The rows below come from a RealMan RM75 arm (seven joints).
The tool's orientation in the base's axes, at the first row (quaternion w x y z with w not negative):
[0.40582 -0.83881 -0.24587 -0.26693]
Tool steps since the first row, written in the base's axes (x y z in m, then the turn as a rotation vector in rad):
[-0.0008 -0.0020 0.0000 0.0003 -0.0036 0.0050]
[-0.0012 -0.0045 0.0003 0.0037 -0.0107 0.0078]
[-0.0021 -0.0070 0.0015 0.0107 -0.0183 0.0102]
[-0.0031 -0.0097 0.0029 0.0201 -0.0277 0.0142]
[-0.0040 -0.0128 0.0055 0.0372 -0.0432 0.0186]
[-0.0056 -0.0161 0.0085 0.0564 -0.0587 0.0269]
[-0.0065 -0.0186 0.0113 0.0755 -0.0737 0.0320]
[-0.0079 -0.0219 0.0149 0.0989 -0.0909 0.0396]
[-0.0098 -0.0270 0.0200 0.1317 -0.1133 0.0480]
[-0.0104 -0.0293 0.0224 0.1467 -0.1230 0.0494]
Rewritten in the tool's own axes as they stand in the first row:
[-0.0010 0.0006 -0.0018 0.0028 -0.0006 -0.0055]
[-0.0016 0.0016 -0.0041 0.0057 0.0039 -0.0119]
[-0.0019 0.0017 -0.0070 0.0109 0.0112 -0.0176]
[-0.0023 0.0018 -0.0102 0.0186 0.0201 -0.0250]
[-0.0019 0.0015 -0.0143 0.0310 0.0369 -0.0357]
[-0.0018 0.0007 -0.0190 0.0475 0.0530 -0.0479]
[-0.0011 -0.0001 -0.0227 0.0619 0.0704 -0.0580]
[-0.0005 -0.0011 -0.0276 0.0807 0.0904 -0.0702]
[0.0004 -0.0023 -0.0349 0.1059 0.1188 -0.0847]
[0.0011 -0.0027 -0.0382 0.1160 0.1328 -0.0896]

